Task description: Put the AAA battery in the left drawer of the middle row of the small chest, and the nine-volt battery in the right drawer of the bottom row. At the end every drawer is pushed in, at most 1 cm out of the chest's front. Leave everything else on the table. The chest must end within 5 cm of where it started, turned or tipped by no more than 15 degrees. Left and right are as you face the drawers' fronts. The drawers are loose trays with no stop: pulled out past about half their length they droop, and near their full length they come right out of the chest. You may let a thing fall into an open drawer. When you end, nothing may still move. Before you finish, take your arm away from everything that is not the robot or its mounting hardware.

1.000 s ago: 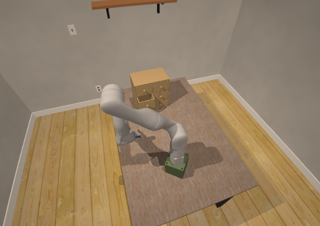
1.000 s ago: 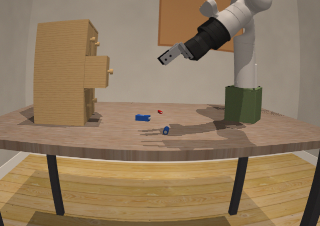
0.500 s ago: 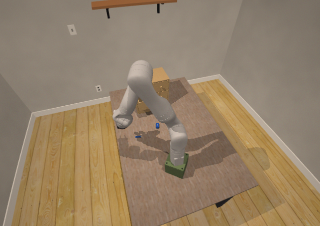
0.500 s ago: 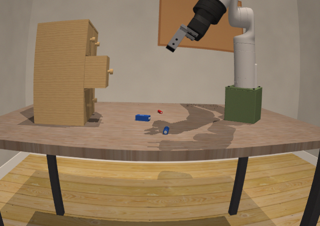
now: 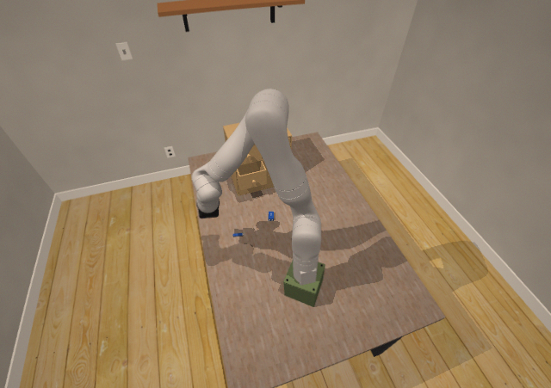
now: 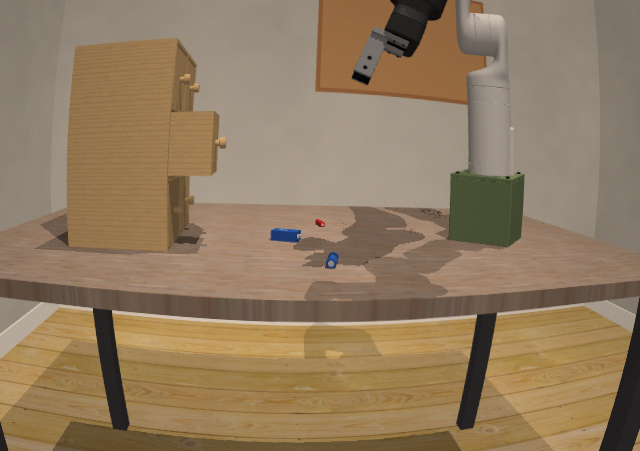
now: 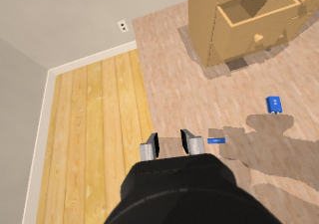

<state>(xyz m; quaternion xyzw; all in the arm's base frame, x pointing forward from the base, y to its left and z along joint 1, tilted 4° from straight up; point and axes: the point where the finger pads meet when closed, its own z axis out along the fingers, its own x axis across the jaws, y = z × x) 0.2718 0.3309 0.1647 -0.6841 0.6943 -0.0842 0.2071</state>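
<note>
Now: the red cylinder battery 5 cm ahead of my hand, 46 cm to the right of it and 26 cm below it. The rest, counted from my hand: blue AAA battery: 3 cm ahead, 10 cm to the right, 26 cm below; blue nine-volt battery: 10 cm ahead, 28 cm to the right, 26 cm below.
</note>
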